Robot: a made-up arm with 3 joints. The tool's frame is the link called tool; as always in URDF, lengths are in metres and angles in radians. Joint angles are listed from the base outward.
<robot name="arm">
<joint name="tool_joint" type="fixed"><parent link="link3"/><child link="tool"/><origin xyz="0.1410 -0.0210 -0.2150" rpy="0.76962 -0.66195 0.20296"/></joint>
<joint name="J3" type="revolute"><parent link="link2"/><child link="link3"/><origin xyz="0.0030 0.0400 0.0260" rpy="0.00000 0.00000 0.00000"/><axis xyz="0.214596 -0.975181 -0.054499"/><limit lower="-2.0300" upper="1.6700"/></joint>
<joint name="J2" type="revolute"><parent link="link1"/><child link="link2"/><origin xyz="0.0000 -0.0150 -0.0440" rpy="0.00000 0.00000 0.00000"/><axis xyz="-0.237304 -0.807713 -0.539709"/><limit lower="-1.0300" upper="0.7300"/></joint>
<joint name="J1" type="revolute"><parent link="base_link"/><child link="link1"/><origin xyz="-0.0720 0.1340 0.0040" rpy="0.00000 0.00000 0.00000"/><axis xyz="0 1 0"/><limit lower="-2.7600" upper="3.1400"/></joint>
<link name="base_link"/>
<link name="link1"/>
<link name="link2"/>
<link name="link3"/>
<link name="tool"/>
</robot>
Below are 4 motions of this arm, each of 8 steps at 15 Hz.
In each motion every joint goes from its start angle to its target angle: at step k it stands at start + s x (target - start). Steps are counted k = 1, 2, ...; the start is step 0. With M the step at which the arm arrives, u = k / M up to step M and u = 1 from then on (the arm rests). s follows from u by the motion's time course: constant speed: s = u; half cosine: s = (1 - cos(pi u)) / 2; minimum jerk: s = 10 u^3 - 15 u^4 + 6 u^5.
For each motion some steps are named. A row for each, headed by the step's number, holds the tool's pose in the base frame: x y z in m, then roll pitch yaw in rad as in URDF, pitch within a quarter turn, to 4 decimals.
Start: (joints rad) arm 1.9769 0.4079 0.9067
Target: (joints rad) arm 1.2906 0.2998 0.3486
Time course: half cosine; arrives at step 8
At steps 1, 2, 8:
1: -0.1358 0.1002 -0.2390 0.7421 0.0890 0.0976
2: -0.1350 0.1005 -0.2407 0.7424 0.0844 0.0943
8: -0.1240 0.1053 -0.2547 0.7581 0.0468 0.0869

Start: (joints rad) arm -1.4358 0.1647 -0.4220
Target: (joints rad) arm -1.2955 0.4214 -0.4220
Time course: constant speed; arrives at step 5
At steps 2, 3, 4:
2: 0.1939 0.0947 0.0470 -2.0412 -1.2960 2.7415
3: 0.1925 0.0895 0.0481 -2.1429 -1.2921 2.8218
4: 0.1909 0.0842 0.0491 -2.2398 -1.2859 2.8966

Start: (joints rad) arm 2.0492 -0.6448 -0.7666
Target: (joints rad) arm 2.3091 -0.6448 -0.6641
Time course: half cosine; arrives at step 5
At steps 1, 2, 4, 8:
1: -0.2021 0.1019 0.2310 -2.6414 0.3656 2.4715
2: -0.1922 0.1055 0.2375 -2.6011 0.3396 2.4809
4: -0.1688 0.1136 0.2502 -2.5125 0.2808 2.5012
8: -0.1646 0.1150 0.2522 -2.4976 0.2706 2.5045

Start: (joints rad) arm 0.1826 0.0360 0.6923
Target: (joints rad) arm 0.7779 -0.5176 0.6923
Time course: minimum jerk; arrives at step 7
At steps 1, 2, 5, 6, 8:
1: 0.1538 0.1500 -0.1377 0.8822 -1.1740 0.0497
2: 0.1353 0.1598 -0.1649 0.9465 -1.0484 0.0237
5: -0.0290 0.2166 -0.2558 1.1944 -0.3090 0.0118
6: -0.0619 0.2258 -0.2570 1.2336 -0.1829 0.0188
8: -0.0682 0.2275 -0.2568 1.2412 -0.1588 0.0203

